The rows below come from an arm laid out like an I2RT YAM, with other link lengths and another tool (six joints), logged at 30 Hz.
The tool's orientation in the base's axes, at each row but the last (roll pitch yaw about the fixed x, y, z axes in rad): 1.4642, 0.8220, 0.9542; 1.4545, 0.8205, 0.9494; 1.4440, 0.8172, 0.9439; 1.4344, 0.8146, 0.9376; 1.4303, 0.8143, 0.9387; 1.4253, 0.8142, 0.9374; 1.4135, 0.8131, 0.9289; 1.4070, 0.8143, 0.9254; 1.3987, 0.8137, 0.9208; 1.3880, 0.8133, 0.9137; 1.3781, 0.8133, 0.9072; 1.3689, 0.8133, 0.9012
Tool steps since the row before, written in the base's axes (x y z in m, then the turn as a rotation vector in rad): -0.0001, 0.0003, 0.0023, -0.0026, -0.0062, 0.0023; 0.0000, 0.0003, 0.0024, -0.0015, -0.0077, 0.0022; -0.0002, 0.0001, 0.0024, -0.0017, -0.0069, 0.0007; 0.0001, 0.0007, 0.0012, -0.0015, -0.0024, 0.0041; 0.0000, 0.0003, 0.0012, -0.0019, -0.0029, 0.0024; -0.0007, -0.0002, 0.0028, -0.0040, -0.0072, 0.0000; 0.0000, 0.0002, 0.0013, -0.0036, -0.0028, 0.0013; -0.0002, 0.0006, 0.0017, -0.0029, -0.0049, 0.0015; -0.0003, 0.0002, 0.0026, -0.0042, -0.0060, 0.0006; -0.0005, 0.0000, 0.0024, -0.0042, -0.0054, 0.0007; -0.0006, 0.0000, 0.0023, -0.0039, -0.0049, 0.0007; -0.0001, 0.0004, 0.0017, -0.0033, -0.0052, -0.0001
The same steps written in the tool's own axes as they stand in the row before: -0.0016, 0.0017, -0.0001, -0.0062, -0.0034, 0.0011; -0.0016, 0.0018, 0.0000, -0.0065, -0.0041, 0.0028; -0.0018, 0.0016, 0.0000, -0.0050, -0.0046, 0.0021; -0.0004, 0.0013, -0.0002, -0.0049, 0.0007, 0.0003; -0.0007, 0.0010, 0.0000, -0.0041, -0.0009, 0.0001; -0.0024, 0.0016, -0.0002, -0.0056, -0.0060, 0.0002; -0.0008, 0.0010, 0.0000, -0.0040, -0.0021, -0.0016; -0.0010, 0.0015, -0.0003, -0.0050, -0.0031, 0.0001; -0.0019, 0.0018, -0.0001, -0.0055, -0.0049, -0.0006; -0.0020, 0.0015, -0.0001, -0.0052, -0.0044, -0.0008; -0.0019, 0.0014, -0.0002, -0.0048, -0.0040, -0.0008; -0.0011, 0.0014, 0.0000, -0.0041, -0.0046, -0.0003
